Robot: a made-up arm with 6 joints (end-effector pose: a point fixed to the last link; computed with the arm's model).
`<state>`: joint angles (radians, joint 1 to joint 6).
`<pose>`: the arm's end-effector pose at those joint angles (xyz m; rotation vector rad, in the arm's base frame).
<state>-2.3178 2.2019 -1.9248 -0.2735 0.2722 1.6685</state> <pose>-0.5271 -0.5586 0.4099 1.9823 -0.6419 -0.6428</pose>
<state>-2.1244 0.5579 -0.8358 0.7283 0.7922 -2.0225</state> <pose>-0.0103 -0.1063 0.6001 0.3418 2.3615 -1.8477</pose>
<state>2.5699 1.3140 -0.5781 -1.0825 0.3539 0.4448</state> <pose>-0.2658 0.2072 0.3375 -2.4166 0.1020 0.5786</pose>
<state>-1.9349 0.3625 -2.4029 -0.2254 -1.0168 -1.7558</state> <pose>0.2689 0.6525 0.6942 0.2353 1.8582 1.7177</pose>
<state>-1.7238 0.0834 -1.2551 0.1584 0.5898 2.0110</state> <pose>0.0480 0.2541 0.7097 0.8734 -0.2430 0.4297</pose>
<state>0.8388 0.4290 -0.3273 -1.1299 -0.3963 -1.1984</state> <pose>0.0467 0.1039 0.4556 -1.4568 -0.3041 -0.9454</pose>
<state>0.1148 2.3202 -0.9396 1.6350 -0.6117 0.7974</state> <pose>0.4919 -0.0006 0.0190 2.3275 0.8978 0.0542</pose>
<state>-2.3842 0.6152 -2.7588 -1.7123 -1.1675 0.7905</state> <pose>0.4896 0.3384 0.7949 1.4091 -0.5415 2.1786</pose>
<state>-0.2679 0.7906 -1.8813 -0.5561 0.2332 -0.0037</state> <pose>-0.0891 0.0119 0.9725 0.0362 0.6201 -0.8262</pose>
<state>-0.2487 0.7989 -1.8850 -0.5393 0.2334 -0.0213</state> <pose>-0.0843 0.0092 0.9738 0.0256 0.6260 -0.8075</pose>
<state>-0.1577 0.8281 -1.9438 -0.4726 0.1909 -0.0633</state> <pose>-0.0896 0.0055 0.9879 -0.0166 0.5556 -0.6922</pose>
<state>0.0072 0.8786 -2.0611 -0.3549 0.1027 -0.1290</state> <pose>-0.1082 -0.0043 1.0126 -0.0628 0.3979 -0.4757</pose>
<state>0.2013 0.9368 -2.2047 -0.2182 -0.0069 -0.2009</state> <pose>-0.1337 -0.0271 1.0365 -0.0653 0.1989 -0.2169</pose>
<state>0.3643 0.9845 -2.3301 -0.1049 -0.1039 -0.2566</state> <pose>-0.1544 -0.0577 1.0506 -0.0224 0.0286 0.0035</pose>
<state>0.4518 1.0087 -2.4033 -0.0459 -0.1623 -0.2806</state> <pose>-0.1666 -0.0800 1.0553 0.0209 -0.0705 0.1256</pose>
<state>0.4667 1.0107 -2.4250 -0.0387 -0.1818 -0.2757</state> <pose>-0.1748 -0.0873 1.0553 0.0363 -0.1067 0.1524</pose>
